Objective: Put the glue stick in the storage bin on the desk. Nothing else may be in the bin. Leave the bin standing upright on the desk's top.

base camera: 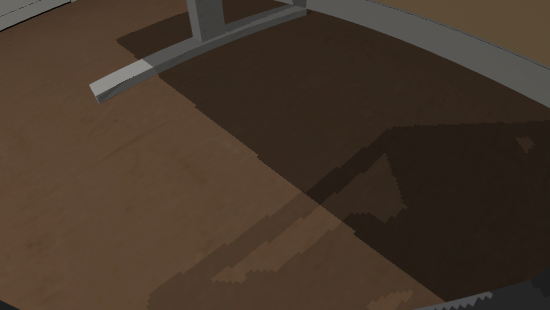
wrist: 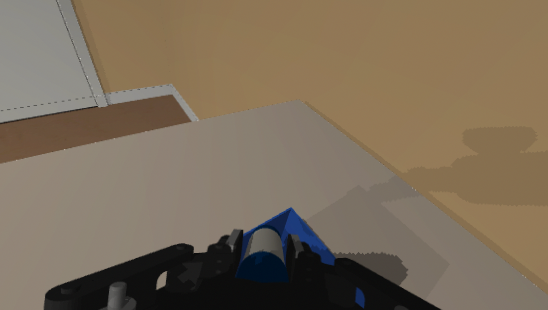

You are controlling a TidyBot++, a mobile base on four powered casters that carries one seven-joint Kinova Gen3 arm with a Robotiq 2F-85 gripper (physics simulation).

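Places are measured from the arm's base along level axes (x ahead, y down, z left), in centimetres.
Pixels of known places: gripper, fingertip midpoint: (wrist: pixel 264 245).
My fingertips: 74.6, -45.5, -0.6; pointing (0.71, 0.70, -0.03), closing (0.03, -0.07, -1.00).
For each thing: its top centre in the pictures, then the offset to it from my fingertips, as dx, dy, dz. "pt": a spot on its surface instead. Level surfaces: height alone.
- glue stick, top centre: (wrist: pixel 274 225) -1.7, -5.7, +0.0
- blue storage bin, top centre: (wrist: pixel 303 299) -1.4, +5.8, -4.3
- desk, surface height: dy +13.3
- grey desk leg, surface spot: (base camera: pixel 207 20) pt +12.7, +77.1, +14.6
The glue stick (wrist: pixel 266 244), pale with a blue end, is held between the fingers in the wrist view. My gripper (wrist: pixel 264 245) is shut on it. The blue storage bin (wrist: pixel 309 236) is behind and below the glue stick on the desk (wrist: pixel 165 185). One corner and parts of the bin's walls show; the gripper and the glue stick hide the rest, so its floor cannot be seen. The glue stick overlaps the bin in this view; its height above the bin is hard to tell. The bin does not show in the base camera view.
The desk's far edges show, with the tan wall (wrist: pixel 350 60) along the right. Shadows of the arm and bin fall on the desk and wall. A white door (wrist: pixel 35 55) is at the upper left. In the base camera view, a grey desk leg (base camera: pixel 207 20) stands on its foot bar (base camera: pixel 175 57).
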